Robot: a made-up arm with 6 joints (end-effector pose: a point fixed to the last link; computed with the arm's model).
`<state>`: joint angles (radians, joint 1 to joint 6).
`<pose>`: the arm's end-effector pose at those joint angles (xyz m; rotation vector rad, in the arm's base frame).
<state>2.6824 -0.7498 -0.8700 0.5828 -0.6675 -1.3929</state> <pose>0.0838 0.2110 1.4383 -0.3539 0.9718 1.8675</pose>
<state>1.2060 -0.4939 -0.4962 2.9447 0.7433 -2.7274</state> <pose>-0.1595 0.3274 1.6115 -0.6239 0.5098 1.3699</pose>
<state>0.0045 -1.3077 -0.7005 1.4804 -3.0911 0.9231</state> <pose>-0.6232 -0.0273 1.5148 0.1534 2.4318 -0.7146</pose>
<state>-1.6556 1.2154 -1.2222 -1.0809 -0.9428 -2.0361</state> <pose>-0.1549 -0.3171 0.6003 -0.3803 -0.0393 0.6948</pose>
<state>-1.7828 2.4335 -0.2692 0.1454 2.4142 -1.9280</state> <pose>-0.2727 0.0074 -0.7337 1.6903 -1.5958 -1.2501</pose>
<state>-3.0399 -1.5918 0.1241 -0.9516 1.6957 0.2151</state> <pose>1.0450 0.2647 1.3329 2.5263 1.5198 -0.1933</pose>
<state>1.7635 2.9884 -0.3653 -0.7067 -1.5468 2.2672</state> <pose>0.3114 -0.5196 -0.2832 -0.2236 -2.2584 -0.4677</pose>
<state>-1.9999 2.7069 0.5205 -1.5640 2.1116 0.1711</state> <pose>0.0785 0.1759 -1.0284 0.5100 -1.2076 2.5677</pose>
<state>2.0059 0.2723 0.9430 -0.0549 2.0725 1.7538</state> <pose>-0.1562 0.9780 2.1444 0.9771 -0.9867 -0.6428</pose>
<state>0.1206 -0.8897 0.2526 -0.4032 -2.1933 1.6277</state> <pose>-0.4444 -0.3049 1.9533 -1.5230 0.3674 1.2554</pose>
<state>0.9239 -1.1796 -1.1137 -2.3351 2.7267 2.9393</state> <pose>-0.3103 -0.0997 0.8344 -1.0553 1.8618 -0.8167</pose>
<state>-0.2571 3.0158 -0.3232 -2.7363 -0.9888 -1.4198</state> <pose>-0.5361 0.3985 -0.3665 -0.3791 1.2123 1.8590</pose>
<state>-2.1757 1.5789 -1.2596 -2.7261 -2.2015 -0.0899</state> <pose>-0.0064 -0.4453 0.3863 -1.3366 1.9629 -0.1042</pose>
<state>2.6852 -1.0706 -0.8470 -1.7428 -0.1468 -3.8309</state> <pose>0.1443 -0.1225 1.0094 0.1630 -1.0539 2.5546</pose>
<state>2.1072 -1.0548 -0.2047 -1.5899 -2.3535 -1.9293</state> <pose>0.1403 -0.2462 1.5323 -1.5729 2.2493 0.7962</pose>
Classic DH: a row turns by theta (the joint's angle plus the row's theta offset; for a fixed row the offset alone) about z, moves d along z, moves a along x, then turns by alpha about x. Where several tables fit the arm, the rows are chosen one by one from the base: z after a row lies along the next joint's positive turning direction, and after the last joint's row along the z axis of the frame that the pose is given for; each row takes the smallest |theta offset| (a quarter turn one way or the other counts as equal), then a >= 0, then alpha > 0; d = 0 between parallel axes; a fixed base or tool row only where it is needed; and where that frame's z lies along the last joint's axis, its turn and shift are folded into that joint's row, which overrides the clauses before.
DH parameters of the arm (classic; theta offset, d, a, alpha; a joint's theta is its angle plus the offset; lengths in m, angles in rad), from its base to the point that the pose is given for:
joint 1: 0 0.531 0 -1.5708
joint 2: -1.5708 0 1.169 3.1416
joint 3: 0 0 0 -1.5708
joint 4: 0 -0.803 0 1.5708
joint 5: 0 0.271 0 -1.5708
joint 6: 1.5708 0 0 1.5708
tool (fixed): -1.5708 0 0 0

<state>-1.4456 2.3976 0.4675 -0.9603 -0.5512 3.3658</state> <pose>-0.1165 -0.3185 -1.0028 -0.2414 0.7765 0.9322</pose>
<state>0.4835 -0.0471 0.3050 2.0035 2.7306 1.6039</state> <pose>0.4907 0.3860 2.2066 -0.0037 2.6309 -0.2746</pose>
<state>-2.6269 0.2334 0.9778 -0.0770 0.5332 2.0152</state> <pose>-0.8947 -0.1956 2.1970 1.2286 -1.4238 1.4720</pose>
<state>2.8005 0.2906 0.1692 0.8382 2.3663 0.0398</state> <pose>-1.0292 0.5576 1.7537 -2.1140 0.7378 -1.1969</pose>
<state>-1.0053 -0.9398 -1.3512 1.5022 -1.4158 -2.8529</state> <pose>-0.0691 0.0743 1.1473 0.5247 -1.0297 -2.3084</pose>
